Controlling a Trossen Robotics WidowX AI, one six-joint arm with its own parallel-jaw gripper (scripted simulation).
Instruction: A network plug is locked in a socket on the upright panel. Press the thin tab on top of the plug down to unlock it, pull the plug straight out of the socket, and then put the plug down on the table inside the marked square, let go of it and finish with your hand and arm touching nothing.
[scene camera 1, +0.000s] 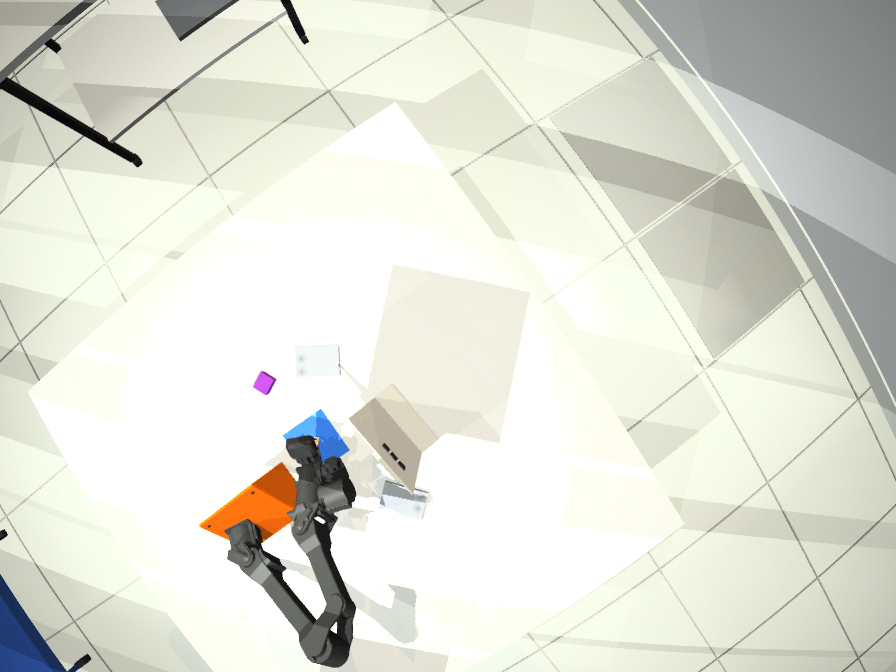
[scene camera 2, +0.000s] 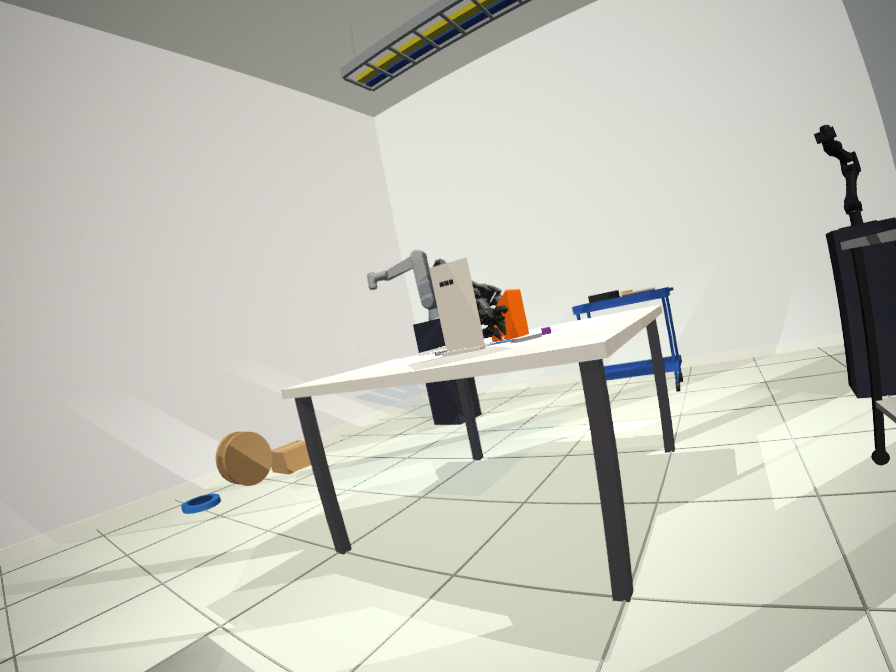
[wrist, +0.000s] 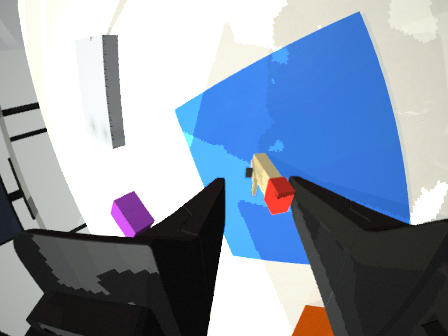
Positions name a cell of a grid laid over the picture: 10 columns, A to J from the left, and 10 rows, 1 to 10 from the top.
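You'd find my gripper in the wrist view (F6), and it's there in scene camera 1 (D7) and in scene camera 2 (F6) too.
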